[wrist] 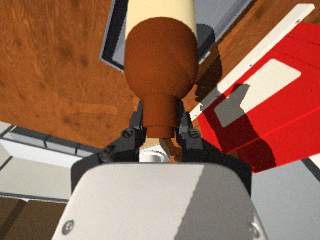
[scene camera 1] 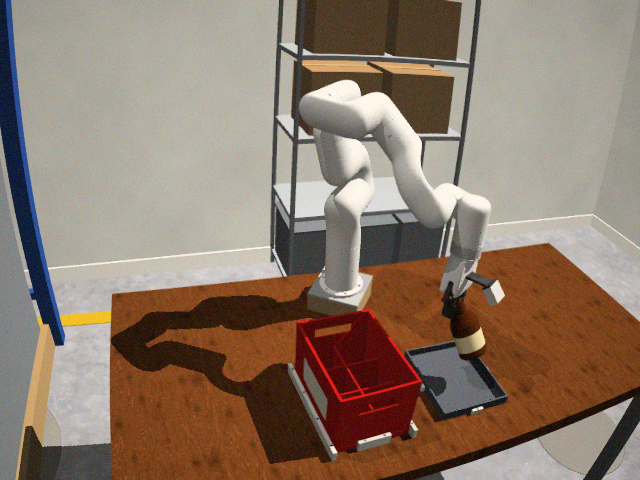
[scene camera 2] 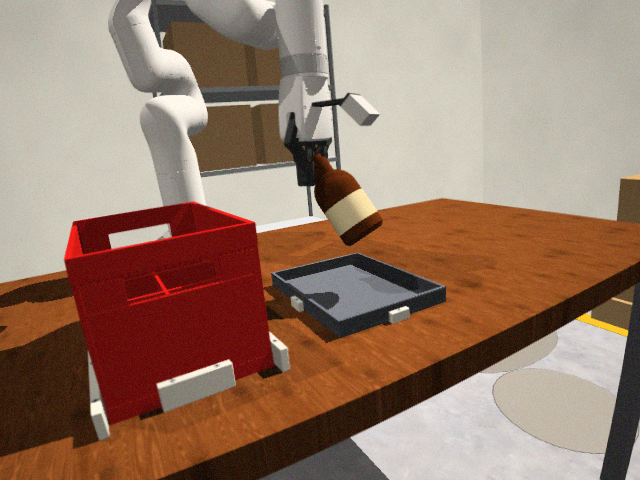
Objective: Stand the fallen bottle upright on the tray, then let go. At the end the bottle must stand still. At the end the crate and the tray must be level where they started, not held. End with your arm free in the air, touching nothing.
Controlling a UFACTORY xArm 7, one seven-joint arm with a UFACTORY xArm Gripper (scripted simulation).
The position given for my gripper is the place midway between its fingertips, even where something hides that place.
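My gripper [scene camera 2: 313, 184], also in scene camera 1 [scene camera 1: 451, 313] and the wrist view [wrist: 160, 109]. Bottle [scene camera 2: 338, 194]. Red crate [scene camera 2: 134, 344], also in scene camera 1 [scene camera 1: 383, 377]. Tray [scene camera 2: 348, 294], also in scene camera 1 [scene camera 1: 457, 383].
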